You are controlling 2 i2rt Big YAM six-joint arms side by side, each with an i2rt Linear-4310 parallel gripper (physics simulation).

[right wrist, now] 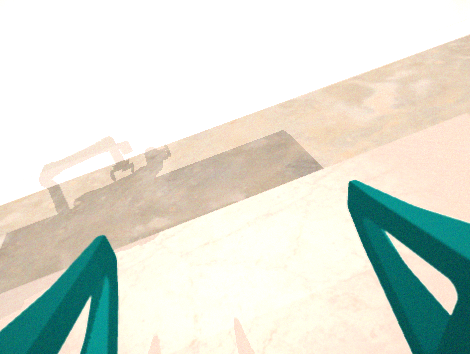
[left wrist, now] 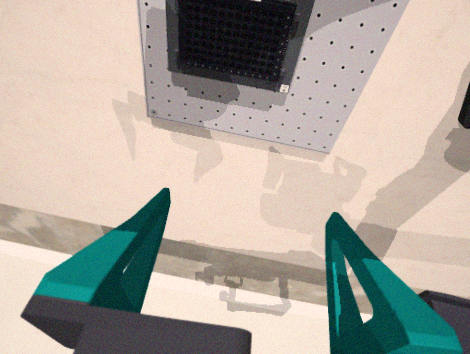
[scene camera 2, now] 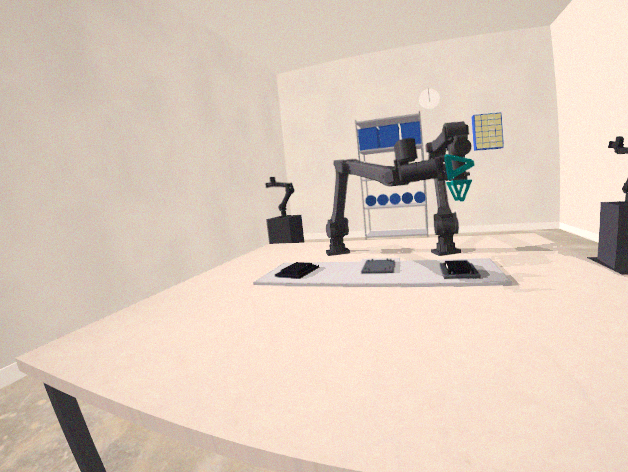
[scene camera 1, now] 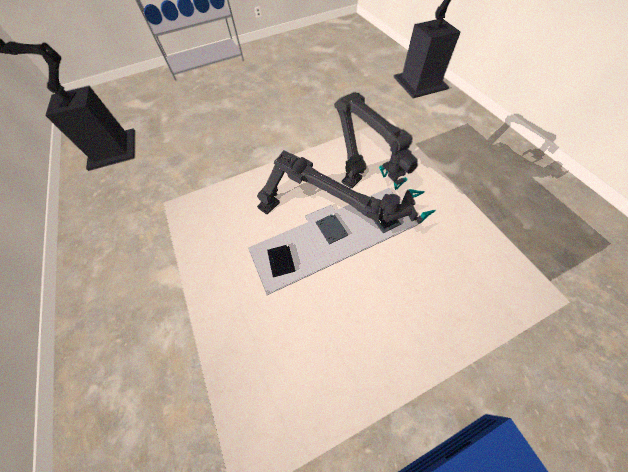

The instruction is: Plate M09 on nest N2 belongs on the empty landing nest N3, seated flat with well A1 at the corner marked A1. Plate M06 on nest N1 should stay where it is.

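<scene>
A black plate (scene camera 1: 280,260) (scene camera 2: 296,269) sits at the left end of the perforated board (scene camera 1: 308,253) (scene camera 2: 329,279) (left wrist: 340,80). An empty grey nest (scene camera 1: 332,228) (scene camera 2: 378,266) is in the middle. Another black plate (scene camera 2: 457,266) (left wrist: 232,37) lies in a dark nest at the right end, partly hidden by the right arm in scene camera 1. A small white tag (left wrist: 284,88) marks that nest's corner. Plate and nest labels are unreadable. My left gripper (scene camera 1: 391,179) (scene camera 2: 459,196) (left wrist: 250,206) is open, high beyond the board's right end. My right gripper (scene camera 1: 429,201) (scene camera 2: 472,163) (right wrist: 230,219) is open, beyond that end.
My right arm (scene camera 1: 335,188) (scene camera 2: 365,171) reaches over the board's right part, its gripper close to the left one in scene camera 1. Both arms stand on the pale table (scene camera 1: 355,324) (scene camera 2: 314,355) behind the board. A shelf rack (scene camera 2: 365,234) stands beyond the table.
</scene>
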